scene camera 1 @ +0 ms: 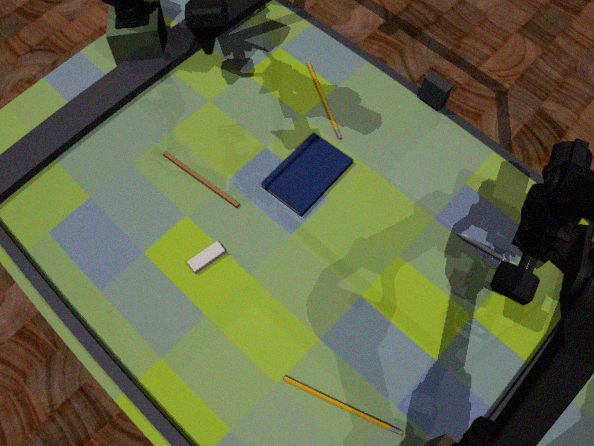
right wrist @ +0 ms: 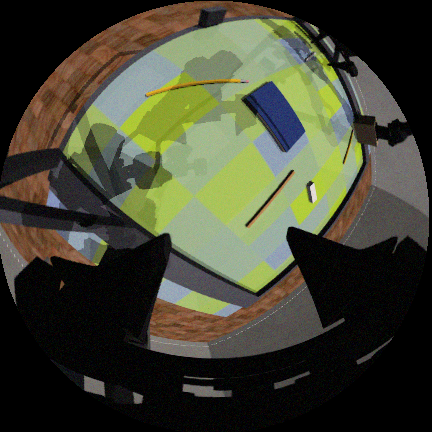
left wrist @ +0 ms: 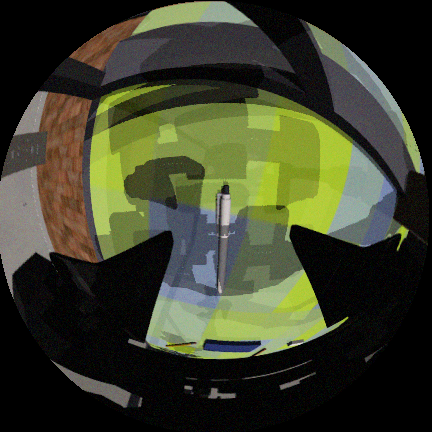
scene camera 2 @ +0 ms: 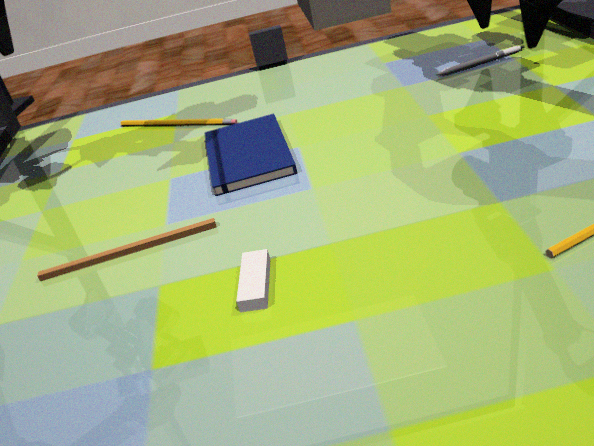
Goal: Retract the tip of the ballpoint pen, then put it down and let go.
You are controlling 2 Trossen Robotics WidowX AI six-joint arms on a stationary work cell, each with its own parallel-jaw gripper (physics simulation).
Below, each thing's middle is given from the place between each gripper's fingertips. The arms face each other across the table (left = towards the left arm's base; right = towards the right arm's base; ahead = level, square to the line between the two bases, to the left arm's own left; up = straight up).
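Brown stick [scene camera 2: 208, 224]: 13 cm to the left of my right hand, 11 cm ahead of it, 17 cm below it. Ballpoint pen [left wrist: 223, 203]: 51 cm to the left of my right hand, 24 cm behind it, 16 cm below it. Going by its middle, the brown stick is nearer to my right hand than to my left hand.
Ballpoint pen: 4 cm to the right of my left hand, 1 cm ahead of it, 2 cm below it. Brown stick: 41 cm to the right of my left hand, 35 cm ahead of it, 2 cm below it.
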